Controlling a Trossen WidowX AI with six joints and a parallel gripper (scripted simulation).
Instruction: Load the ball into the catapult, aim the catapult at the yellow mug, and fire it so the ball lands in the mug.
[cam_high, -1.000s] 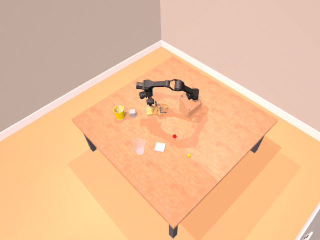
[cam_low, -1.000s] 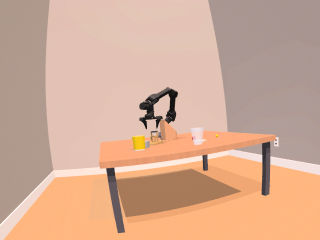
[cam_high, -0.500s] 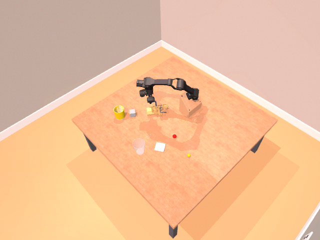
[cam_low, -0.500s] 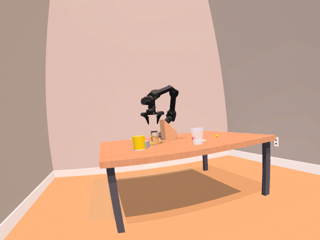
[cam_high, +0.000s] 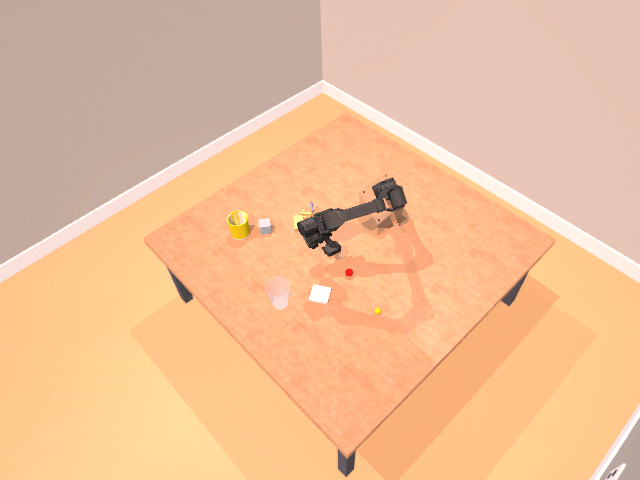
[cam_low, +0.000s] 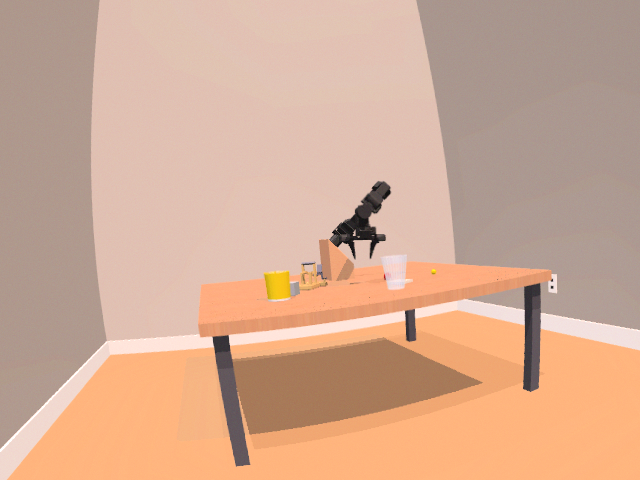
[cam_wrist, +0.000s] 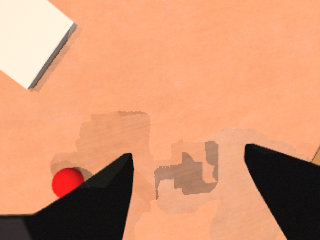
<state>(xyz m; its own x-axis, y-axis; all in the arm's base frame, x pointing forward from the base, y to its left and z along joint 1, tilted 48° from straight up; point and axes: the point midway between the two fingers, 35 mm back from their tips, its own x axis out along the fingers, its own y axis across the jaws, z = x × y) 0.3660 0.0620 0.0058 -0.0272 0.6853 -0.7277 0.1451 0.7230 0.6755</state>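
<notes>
Now: the red ball 120 mm to the left of my gripper tip, 90 mm below it and 50 mm behind it. Also, from my gripper tip: clear cup (250 mm ahead, 70 mm below, 40 mm to the left); flat white square (110 mm to the left, 110 mm ahead, 100 mm below); wooden catapult (180 mm to the right, 130 mm behind, 50 mm below).
</notes>
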